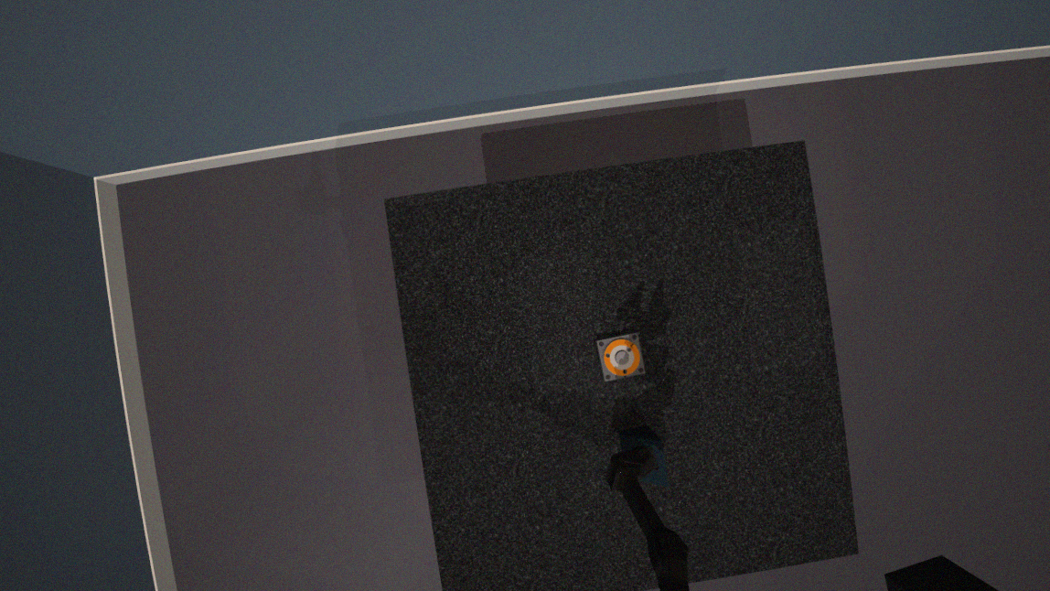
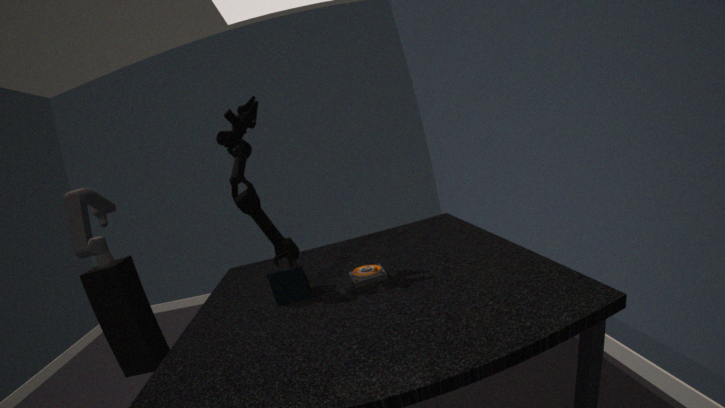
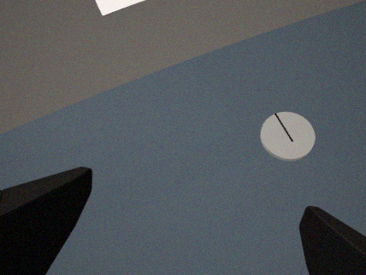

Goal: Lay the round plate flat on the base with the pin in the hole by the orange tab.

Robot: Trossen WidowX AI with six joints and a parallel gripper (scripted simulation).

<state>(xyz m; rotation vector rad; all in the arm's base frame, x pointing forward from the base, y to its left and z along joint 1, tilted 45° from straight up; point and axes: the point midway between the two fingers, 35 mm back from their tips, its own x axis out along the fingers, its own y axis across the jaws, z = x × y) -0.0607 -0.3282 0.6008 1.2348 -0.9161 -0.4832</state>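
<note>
The round plate lies 250 mm ahead of my gripper tip, 220 mm to the right of it and 740 mm below it. Also, from my gripper tip: square grey base (240 mm ahead, 200 mm to the right, 750 mm below).
</note>
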